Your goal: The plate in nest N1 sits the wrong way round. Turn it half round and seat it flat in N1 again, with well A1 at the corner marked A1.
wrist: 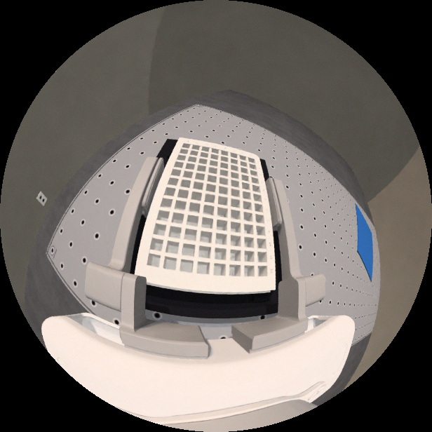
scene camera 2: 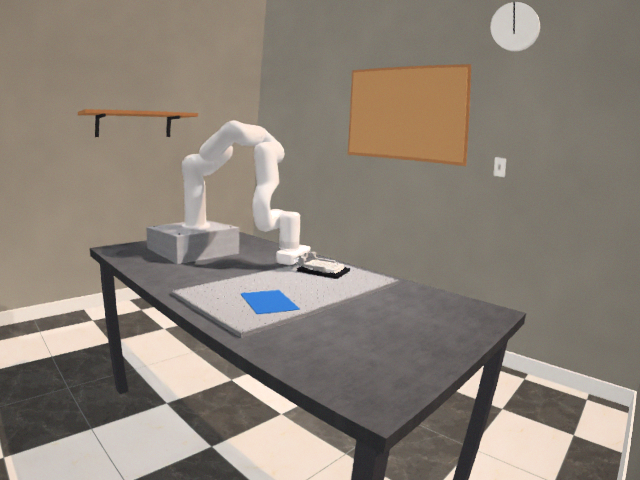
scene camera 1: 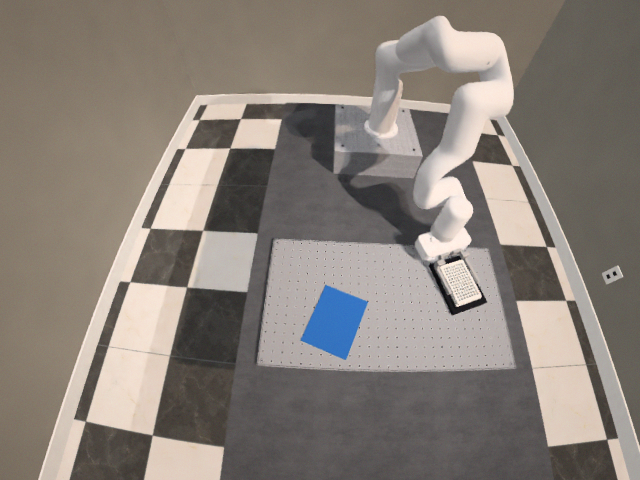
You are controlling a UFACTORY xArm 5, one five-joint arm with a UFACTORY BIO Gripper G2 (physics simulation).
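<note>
The white plate (scene camera 1: 461, 284) (scene camera 2: 326, 266) (wrist: 215, 215) lies wells up, lengthwise in line with the black nest N1 (scene camera 1: 466, 308) (scene camera 2: 338, 275) (wrist: 205, 303). I cannot tell whether it rests flat in the nest or slightly above it. My gripper (scene camera 1: 459, 279) (scene camera 2: 324, 263) (wrist: 213, 194) is shut on the plate, with one finger pad against each long side. In the wrist view, the nest's near edge shows below the plate's near end. The A1 label does not show in the wrist view. Tiny marks on the plate's right rim are too small to read.
A blue rectangle (scene camera 1: 334, 322) (scene camera 2: 269, 301) (wrist: 365, 242) lies on the grey perforated board (scene camera 1: 403, 320) (scene camera 2: 217, 299) (wrist: 107, 190), apart from the nest. The arm's grey base block (scene camera 1: 377, 164) (scene camera 2: 206, 245) stands behind the board on the dark table (scene camera 1: 382, 413) (scene camera 2: 361, 351).
</note>
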